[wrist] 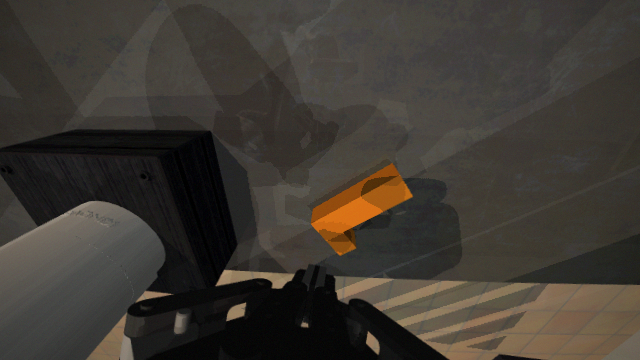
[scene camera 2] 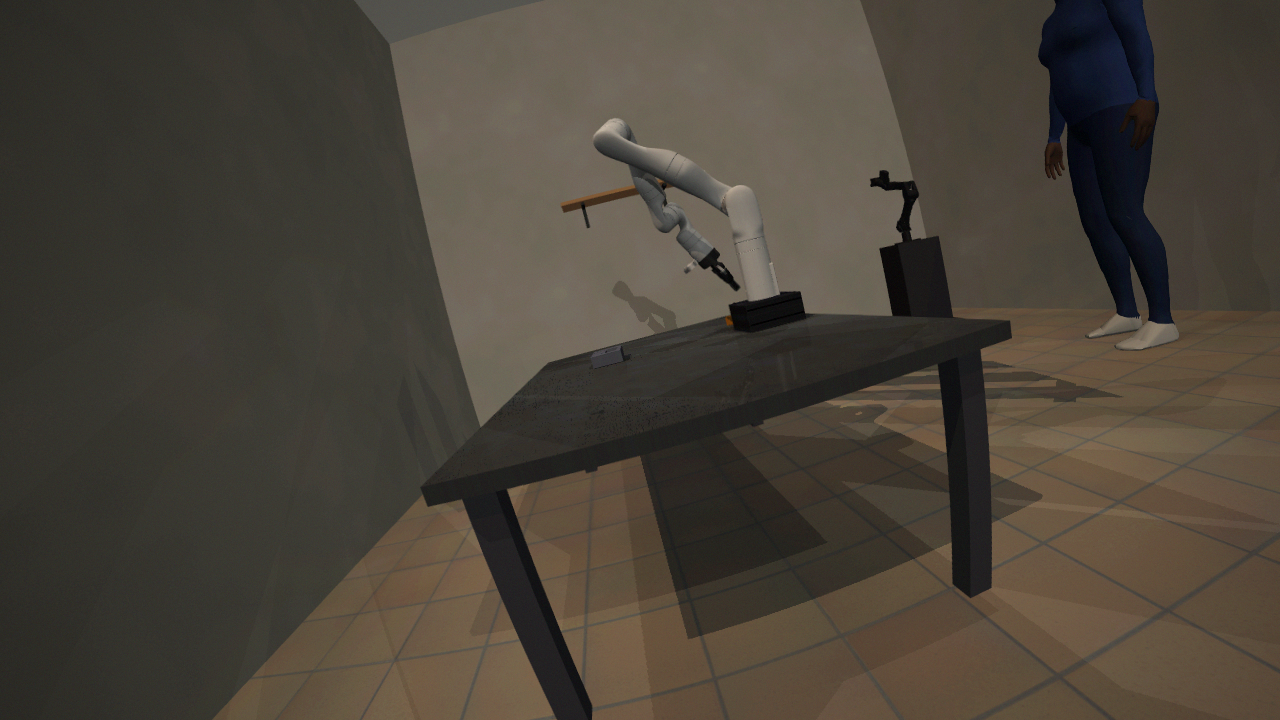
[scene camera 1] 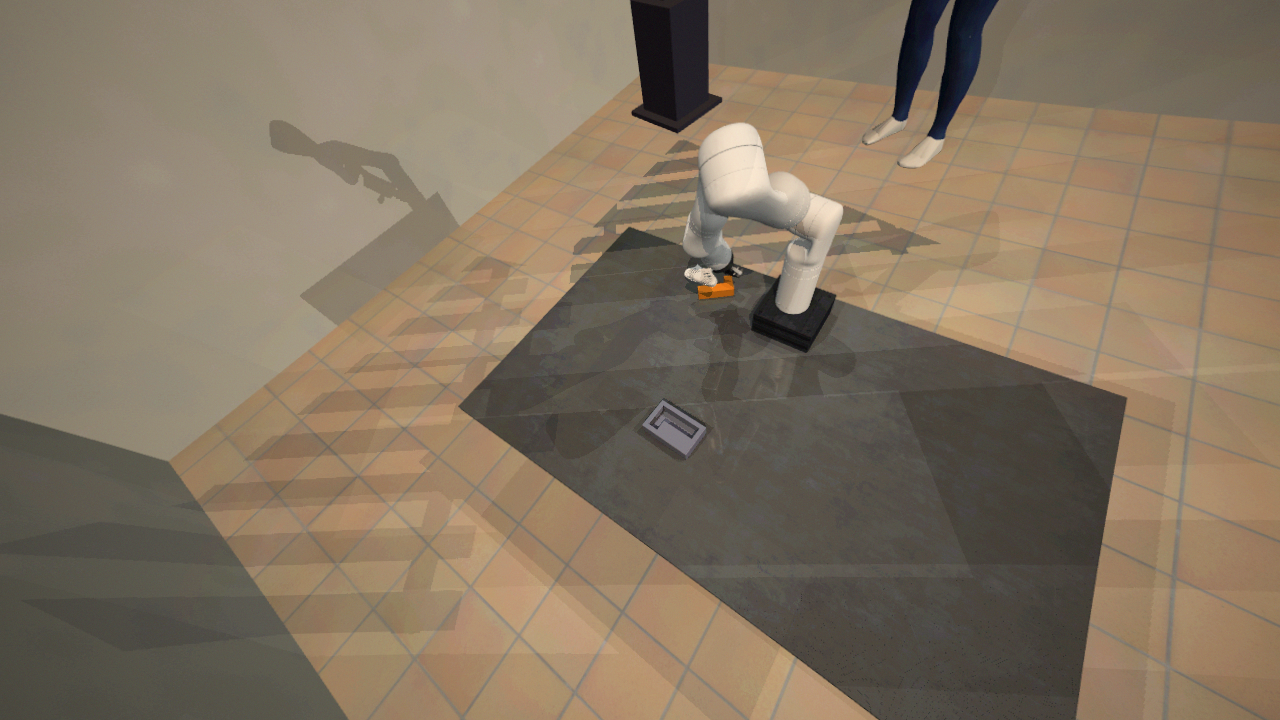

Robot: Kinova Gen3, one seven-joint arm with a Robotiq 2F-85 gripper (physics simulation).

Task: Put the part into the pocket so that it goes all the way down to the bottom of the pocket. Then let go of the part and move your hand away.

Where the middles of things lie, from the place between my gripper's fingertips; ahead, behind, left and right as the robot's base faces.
Scene:
My hand is 40 mm to the left of the orange L-shaped part (wrist: 333,219) and 100 mm above it. From my hand the other things lie so: grey pocket block (scene camera 1: 670,426) 440 mm ahead, 190 mm to the left, 100 mm below.

